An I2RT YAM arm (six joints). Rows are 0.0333 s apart.
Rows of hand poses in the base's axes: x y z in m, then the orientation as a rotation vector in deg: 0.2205, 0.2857, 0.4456, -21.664, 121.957, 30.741; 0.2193, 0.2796, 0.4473, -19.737, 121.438, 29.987; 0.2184, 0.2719, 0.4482, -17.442, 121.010, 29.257; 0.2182, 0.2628, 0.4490, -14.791, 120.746, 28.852; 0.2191, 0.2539, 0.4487, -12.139, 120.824, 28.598; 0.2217, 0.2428, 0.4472, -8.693, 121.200, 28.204; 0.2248, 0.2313, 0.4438, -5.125, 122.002, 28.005; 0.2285, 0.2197, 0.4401, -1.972, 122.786, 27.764; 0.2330, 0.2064, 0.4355, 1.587, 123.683, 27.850; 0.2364, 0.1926, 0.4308, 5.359, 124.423, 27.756; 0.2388, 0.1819, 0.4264, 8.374, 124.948, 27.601; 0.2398, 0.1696, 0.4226, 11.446, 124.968, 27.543
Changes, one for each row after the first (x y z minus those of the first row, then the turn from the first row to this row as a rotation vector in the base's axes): -0.0012, -0.0061, 0.0017, 0.364, -0.550, -1.695; -0.0021, -0.0138, 0.0026, 0.854, -0.955, -3.647; -0.0023, -0.0229, 0.0034, 1.646, -1.054, -5.724; -0.0014, -0.0318, 0.0031, 2.439, -0.755, -7.726; 0.0012, -0.0429, 0.0016, 3.340, -0.069, -10.330; 0.0043, -0.0544, -0.0018, 4.281, 1.148, -12.900; 0.0080, -0.0660, -0.0055, 5.034, 2.330, -15.172; 0.0125, -0.0793, -0.0101, 6.106, 3.825, -17.565; 0.0159, -0.0931, -0.0148, 7.165, 5.231, -20.165; 0.0183, -0.1038, -0.0192, 7.967, 6.321, -22.263; 0.0193, -0.1161, -0.0230, 9.001, 7.016, -24.400
